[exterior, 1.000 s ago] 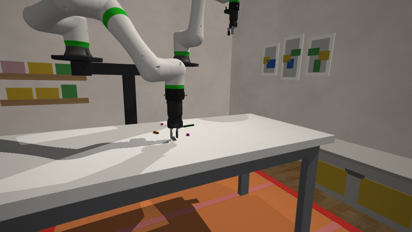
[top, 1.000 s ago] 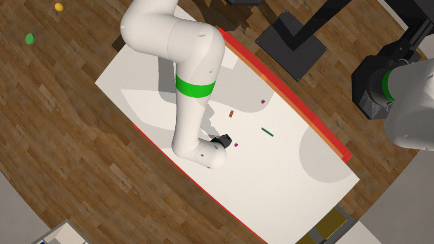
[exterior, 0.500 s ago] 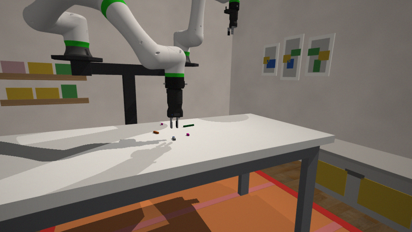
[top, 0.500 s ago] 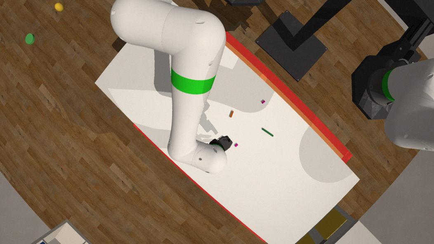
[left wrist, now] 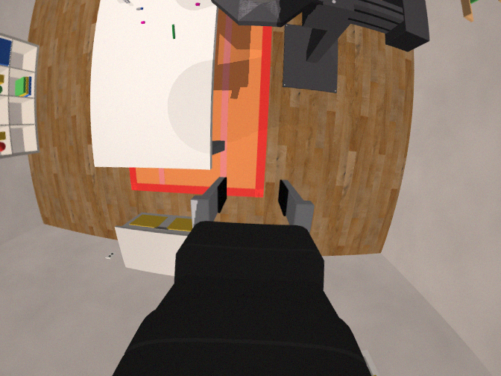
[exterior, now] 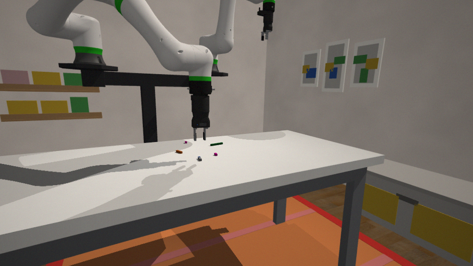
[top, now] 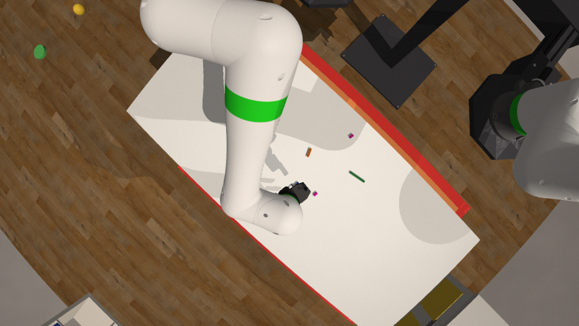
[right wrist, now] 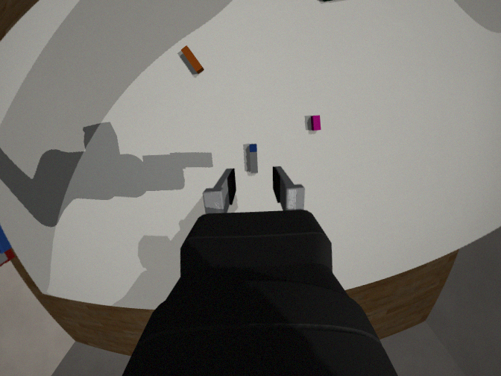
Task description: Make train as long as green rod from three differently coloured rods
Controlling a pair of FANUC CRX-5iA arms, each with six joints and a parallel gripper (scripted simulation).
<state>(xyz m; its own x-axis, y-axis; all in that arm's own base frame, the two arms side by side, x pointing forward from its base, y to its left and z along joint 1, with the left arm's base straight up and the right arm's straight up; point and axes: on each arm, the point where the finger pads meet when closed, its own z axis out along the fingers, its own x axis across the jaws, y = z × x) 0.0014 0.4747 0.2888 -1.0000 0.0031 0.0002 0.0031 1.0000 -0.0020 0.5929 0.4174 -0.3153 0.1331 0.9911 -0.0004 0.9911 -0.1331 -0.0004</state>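
Note:
Right now the orange rod is 16 cm behind my right hand, 11 cm below it and 4 cm to the right of it. Also, from my right hand: green rod 21 cm behind, 20 cm to the left, 11 cm below; grey rod 11 cm below; blue rod 11 cm below, 2 cm behind.

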